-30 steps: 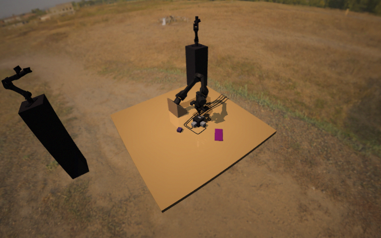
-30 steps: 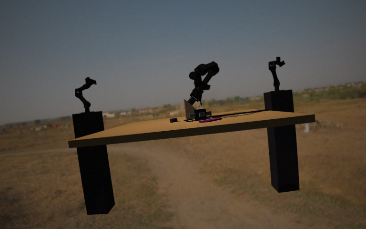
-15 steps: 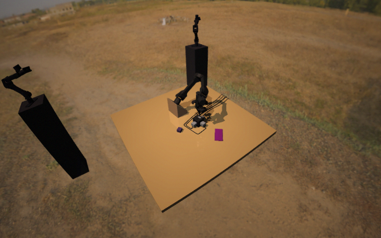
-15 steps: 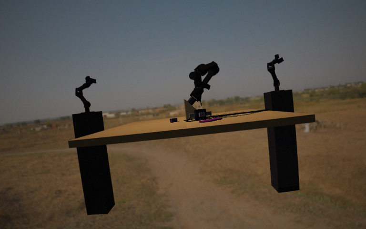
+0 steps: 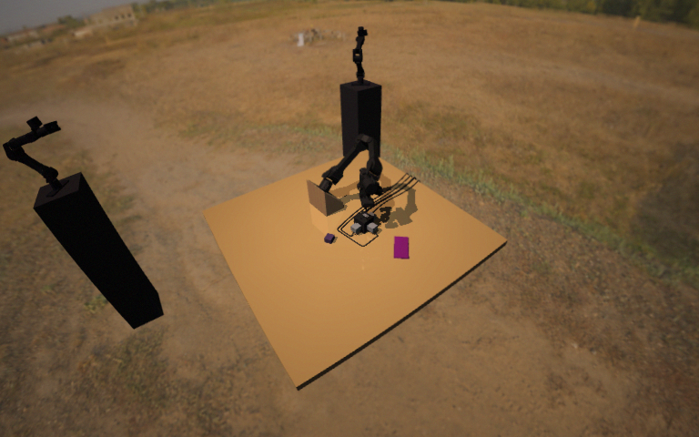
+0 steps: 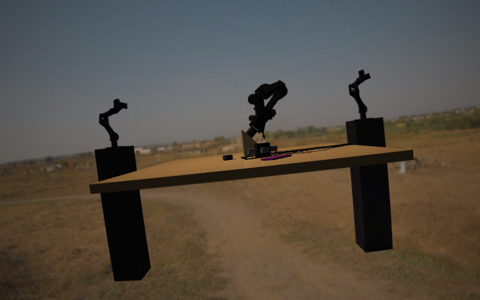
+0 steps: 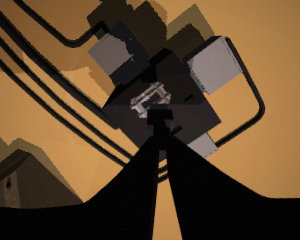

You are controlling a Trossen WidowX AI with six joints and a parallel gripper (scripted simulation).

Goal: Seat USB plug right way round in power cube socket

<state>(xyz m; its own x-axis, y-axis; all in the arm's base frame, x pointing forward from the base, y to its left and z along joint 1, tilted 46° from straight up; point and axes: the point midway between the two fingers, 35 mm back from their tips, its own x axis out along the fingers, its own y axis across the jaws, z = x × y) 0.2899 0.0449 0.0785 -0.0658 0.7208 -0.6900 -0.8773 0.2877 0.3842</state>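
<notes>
My gripper tip is now 20 mm above the USB plug. From my gripper tip the other things lie so: magenta card (240 mm ahead, 50 mm to the left, 130 mm below); then USB socket (10 mm to the left, 70 mm below); then purple block (30 mm behind, 220 mm to the right, 120 mm below).
</notes>
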